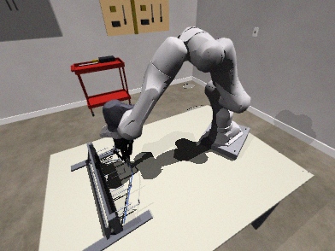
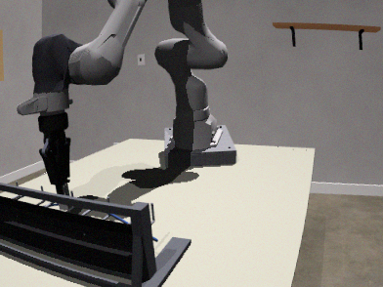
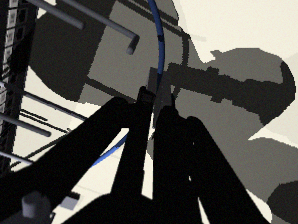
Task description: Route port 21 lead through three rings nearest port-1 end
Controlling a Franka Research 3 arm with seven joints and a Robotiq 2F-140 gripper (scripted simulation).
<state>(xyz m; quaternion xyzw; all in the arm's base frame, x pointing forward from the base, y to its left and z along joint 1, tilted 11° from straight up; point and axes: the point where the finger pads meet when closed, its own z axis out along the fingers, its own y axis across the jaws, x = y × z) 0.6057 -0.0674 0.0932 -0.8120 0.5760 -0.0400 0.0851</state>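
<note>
My gripper is now 15 cm short of the dark rack, 8 cm to the right of it and 1 cm below it.
</note>
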